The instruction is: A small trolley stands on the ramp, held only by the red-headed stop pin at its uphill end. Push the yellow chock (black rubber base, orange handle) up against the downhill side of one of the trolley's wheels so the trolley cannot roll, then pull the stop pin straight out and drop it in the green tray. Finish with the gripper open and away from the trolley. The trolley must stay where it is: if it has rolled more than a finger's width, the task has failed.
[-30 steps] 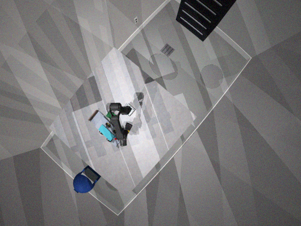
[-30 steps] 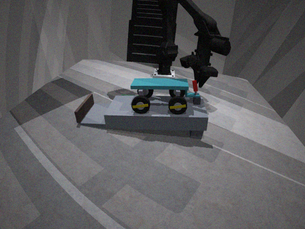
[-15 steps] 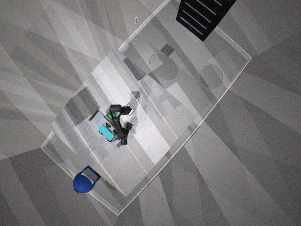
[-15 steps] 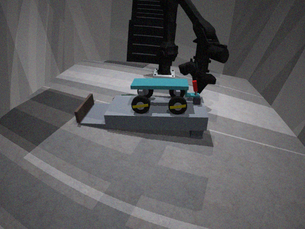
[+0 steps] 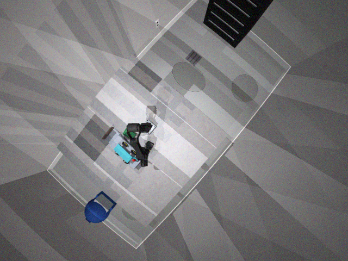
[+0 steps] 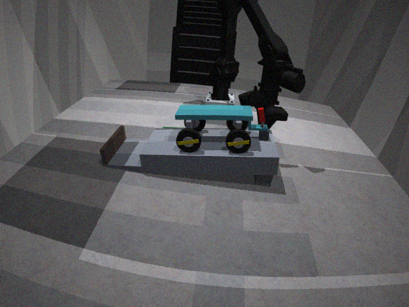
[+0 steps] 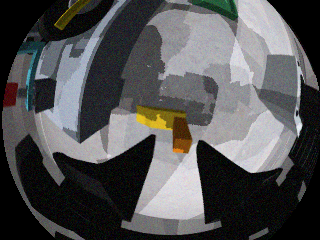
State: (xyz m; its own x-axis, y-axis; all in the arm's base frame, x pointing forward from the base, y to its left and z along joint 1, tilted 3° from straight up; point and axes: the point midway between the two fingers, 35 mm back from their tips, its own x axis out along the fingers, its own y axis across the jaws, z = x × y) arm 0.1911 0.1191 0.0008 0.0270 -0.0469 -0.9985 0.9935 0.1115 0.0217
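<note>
The yellow chock lies 2 cm ahead of my gripper tip and 4 cm below it. Also, from my gripper tip: grey ramp: 13 cm ahead, 17 cm to the right, 1 cm below; then red-headed stop pin: 12 cm ahead, 4 cm to the right, 8 cm above; then trolley: 13 cm ahead, 16 cm to the right, 6 cm above.
</note>
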